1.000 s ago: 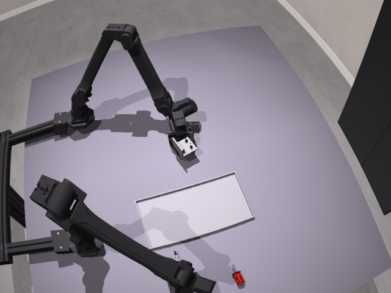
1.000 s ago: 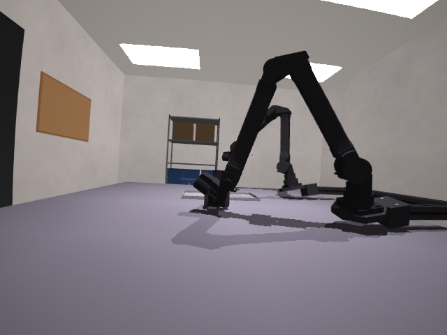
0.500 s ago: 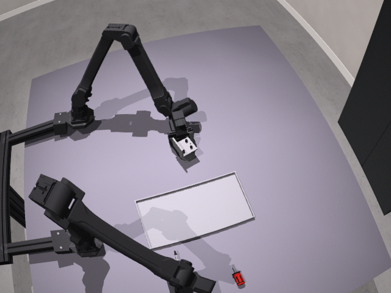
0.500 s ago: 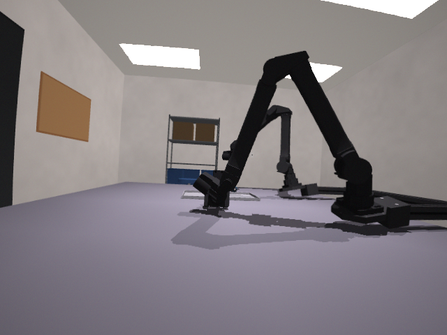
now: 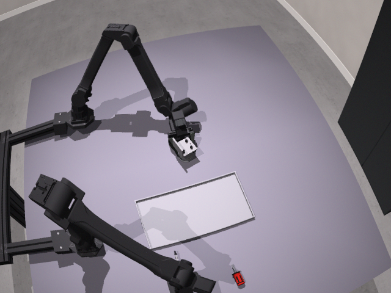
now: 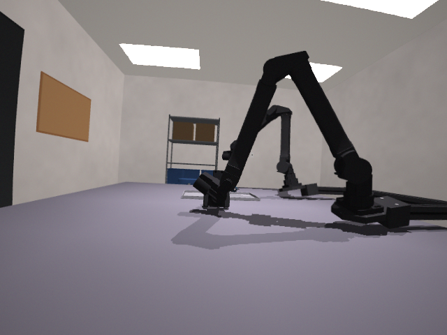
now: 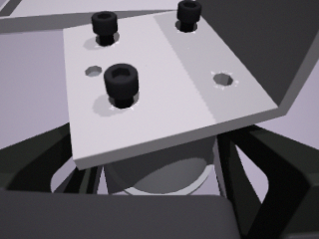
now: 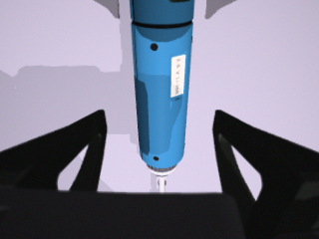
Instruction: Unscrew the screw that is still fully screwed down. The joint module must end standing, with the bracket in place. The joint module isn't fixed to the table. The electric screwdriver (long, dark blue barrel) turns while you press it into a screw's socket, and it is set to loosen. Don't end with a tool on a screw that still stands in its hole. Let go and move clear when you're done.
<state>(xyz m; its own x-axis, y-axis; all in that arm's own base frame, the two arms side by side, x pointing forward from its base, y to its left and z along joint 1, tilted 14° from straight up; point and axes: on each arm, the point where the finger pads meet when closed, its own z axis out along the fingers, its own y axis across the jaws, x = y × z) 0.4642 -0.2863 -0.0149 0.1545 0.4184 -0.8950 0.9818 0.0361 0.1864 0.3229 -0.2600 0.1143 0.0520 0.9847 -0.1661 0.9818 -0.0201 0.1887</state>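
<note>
My left gripper is now 10 mm below the joint module body. Also, from my left hand: white tray 260 mm to the right, 20 mm below, 20 mm behind; then white bracket 50 mm above; then red hand screwdriver 570 mm to the right, 80 mm ahead, 10 mm below.
</note>
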